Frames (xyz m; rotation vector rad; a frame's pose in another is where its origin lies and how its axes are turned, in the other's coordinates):
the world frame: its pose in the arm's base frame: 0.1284 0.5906 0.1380 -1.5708 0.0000 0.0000
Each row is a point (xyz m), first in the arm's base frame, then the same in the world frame.
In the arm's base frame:
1: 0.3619 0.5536 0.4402
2: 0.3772 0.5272 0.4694
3: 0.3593 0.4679 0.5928
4: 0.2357 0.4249 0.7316
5: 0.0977 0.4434 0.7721
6: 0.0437 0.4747 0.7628
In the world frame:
1: 0.2335 -0.3022 -0.0370
2: 0.2488 -0.3314 -0.0634
3: 0.2309 -0.4548 -0.1227
4: 0.1073 -0.5936 -0.1657
5: -0.0307 -0.6341 -0.1472
6: -0.0847 -0.6248 -0.1159

